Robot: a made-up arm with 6 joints. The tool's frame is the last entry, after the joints.
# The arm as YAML. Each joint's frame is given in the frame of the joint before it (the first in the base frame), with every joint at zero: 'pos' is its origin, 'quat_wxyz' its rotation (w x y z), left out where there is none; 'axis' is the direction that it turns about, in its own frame. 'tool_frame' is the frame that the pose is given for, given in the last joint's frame.
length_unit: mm
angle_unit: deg
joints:
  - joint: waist
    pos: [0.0, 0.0, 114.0]
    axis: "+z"
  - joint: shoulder
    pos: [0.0, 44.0, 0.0]
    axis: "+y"
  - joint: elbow
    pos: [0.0, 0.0, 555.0]
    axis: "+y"
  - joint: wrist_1
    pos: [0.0, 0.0, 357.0]
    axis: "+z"
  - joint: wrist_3
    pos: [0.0, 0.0, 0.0]
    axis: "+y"
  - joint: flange
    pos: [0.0, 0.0, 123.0]
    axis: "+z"
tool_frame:
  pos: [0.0, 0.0, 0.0]
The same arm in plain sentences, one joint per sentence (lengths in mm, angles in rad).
The arm has six revolute joints in a row. What follows holds with every joint at zero, and every direction is one of the base frame's.
Joint 1 lies 114 mm along +z from the base frame's origin and turns about +z.
Joint 2 lies 44 mm along +y from joint 1 and turns about +y.
Joint 3 lies 555 mm along +z from joint 2 and turns about +y.
Joint 4 lies 357 mm along +z from joint 3 and turns about +z.
Joint 5 lies at the same point as joint 4 and turns about +y.
Joint 6 lies 123 mm along +z from joint 5 and turns about +z.
The tool frame, which is the frame that the pose is given for, lies at the same point as joint 6; its axes are parallel to the base frame's.

